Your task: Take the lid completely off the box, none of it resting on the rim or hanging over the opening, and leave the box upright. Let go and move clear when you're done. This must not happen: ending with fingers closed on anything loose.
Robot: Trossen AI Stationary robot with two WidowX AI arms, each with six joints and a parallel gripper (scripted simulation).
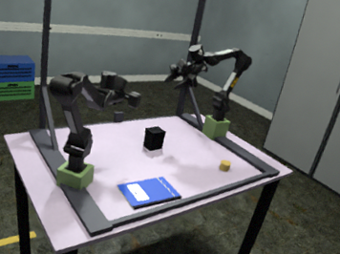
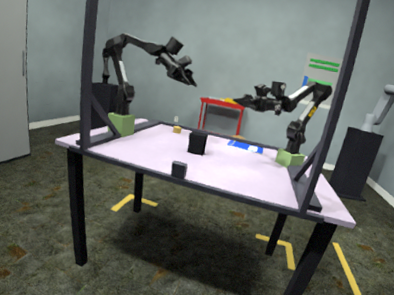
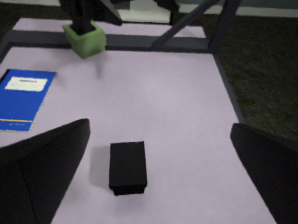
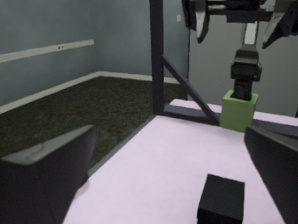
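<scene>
Now: the black box 24 cm below my right hand, 17 cm to the left of it and 5 cm ahead of it. Also, from my right hand: black lid: 20 cm below, 17 cm to the left, 5 cm ahead.
Right now my left hand is 250 mm above the black lid, 90 mm to the left of it and 10 mm short of it. The rest, counted from my left hand: black box 280 mm below, 90 mm to the right, 10 mm ahead.
</scene>
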